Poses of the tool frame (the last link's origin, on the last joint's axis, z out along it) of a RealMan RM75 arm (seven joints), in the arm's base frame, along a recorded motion.
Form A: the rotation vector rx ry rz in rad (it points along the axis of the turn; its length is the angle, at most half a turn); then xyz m.
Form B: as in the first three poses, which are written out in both.
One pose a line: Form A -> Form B
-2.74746, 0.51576, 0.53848, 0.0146, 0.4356, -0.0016 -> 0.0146, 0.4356, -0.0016, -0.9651, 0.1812, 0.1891, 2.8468
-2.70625, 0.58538, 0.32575, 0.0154, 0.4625, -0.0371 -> 0.0154, 0.4625, -0.0371, -0.9707, 0.2100, 0.1168, 2.7879
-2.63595, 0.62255, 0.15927, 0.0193, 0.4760, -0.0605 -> 0.0193, 0.4760, -0.0605, -0.9715, 0.2295, 0.0587, 2.7131
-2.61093, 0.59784, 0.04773, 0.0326, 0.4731, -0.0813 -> 0.0326, 0.4731, -0.0813, -0.9746, 0.2232, 0.0178, 2.6789
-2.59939, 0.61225, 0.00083, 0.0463, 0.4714, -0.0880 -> 0.0463, 0.4714, -0.0880, -0.9734, 0.2293, 0.0003, 2.6705
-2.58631, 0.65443, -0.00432, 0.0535, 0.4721, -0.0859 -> 0.0535, 0.4721, -0.0859, -0.9694, 0.2453, -0.0016, 2.6678
